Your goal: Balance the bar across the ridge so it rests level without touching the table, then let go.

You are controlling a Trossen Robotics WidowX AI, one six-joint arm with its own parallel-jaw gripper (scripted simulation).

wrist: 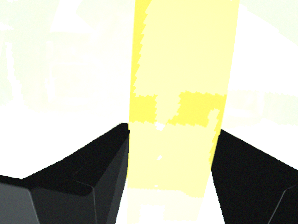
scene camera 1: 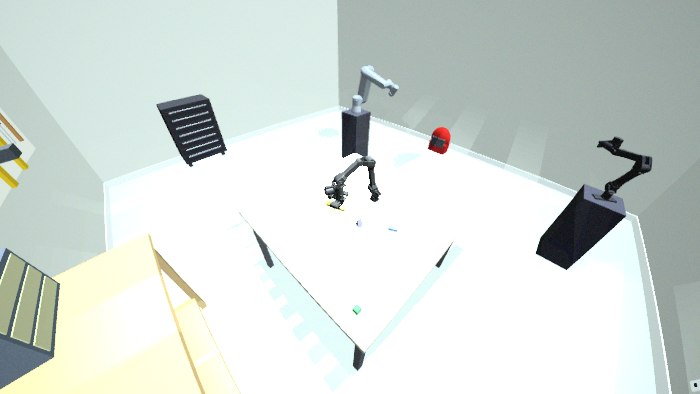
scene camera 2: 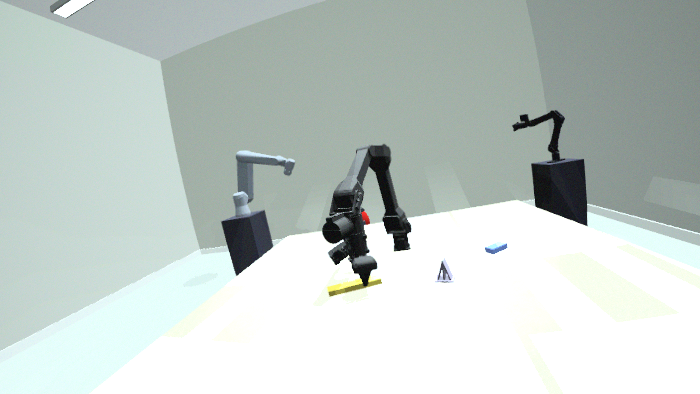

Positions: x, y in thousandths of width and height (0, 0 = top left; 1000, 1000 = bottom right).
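Note:
My gripper (scene camera 2: 521, 720) is visible, also in the wrist view (wrist: 572, 609). I see a yellow bar (wrist: 609, 288) as well.

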